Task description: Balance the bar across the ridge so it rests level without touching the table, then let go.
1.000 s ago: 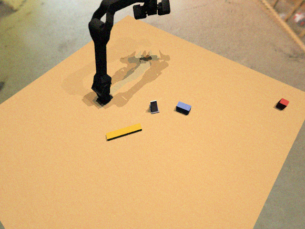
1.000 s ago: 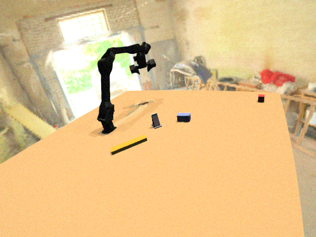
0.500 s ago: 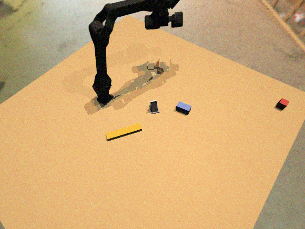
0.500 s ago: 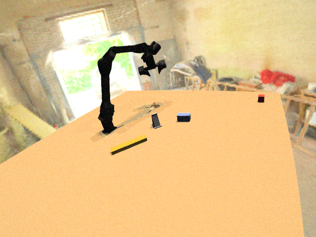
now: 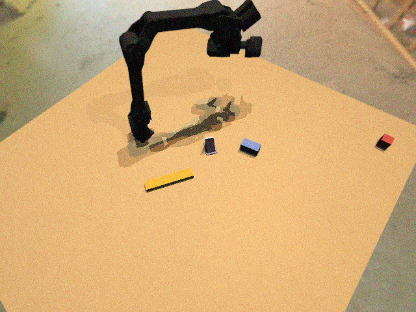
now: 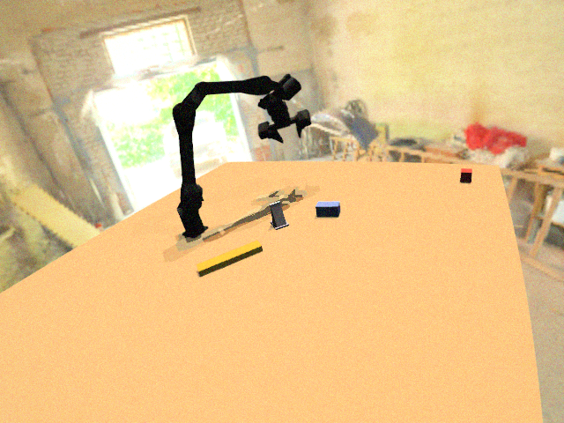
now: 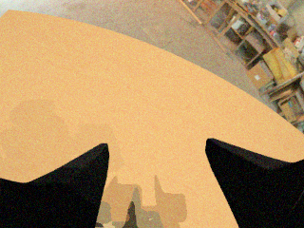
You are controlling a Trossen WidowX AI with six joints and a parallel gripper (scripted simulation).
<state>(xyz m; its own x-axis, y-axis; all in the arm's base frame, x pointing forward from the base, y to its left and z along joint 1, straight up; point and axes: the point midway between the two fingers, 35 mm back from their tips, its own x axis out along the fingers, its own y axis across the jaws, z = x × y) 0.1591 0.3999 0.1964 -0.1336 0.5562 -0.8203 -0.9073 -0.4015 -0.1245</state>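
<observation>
Now: gripper tip 7 cm short of the yellow bar, 50 cm to the left of it and 16 cm above it. Round my gripper tip: blue block 22 cm ahead, 22 cm to the right, 15 cm below; then small red block 59 cm ahead, 8 cm to the left, 15 cm below.
</observation>
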